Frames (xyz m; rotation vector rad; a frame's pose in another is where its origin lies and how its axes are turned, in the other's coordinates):
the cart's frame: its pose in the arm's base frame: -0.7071 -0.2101 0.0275 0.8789 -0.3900 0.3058
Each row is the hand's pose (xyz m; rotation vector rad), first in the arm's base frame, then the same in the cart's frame.
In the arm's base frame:
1: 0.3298 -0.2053 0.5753 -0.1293 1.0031 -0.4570
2: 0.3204 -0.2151 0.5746 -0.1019 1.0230 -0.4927
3: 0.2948 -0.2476 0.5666 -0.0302 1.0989 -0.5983
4: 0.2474 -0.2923 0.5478 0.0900 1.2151 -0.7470
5: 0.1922 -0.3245 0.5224 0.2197 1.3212 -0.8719
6: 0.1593 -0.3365 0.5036 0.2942 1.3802 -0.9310
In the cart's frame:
1: 1.1673 -0.0524 0.1003 -0.8874 1.1448 -1.1684
2: 1.1576 -0.0549 0.1095 -0.8590 1.1398 -1.2150
3: 1.1281 -0.0693 0.1359 -0.7771 1.1420 -1.3581
4: 1.0731 -0.0894 0.1701 -0.6325 1.1453 -1.5622
5: 1.0095 -0.1033 0.1922 -0.4716 1.1444 -1.7349
6: 0.9707 -0.1098 0.1976 -0.3761 1.1467 -1.8190

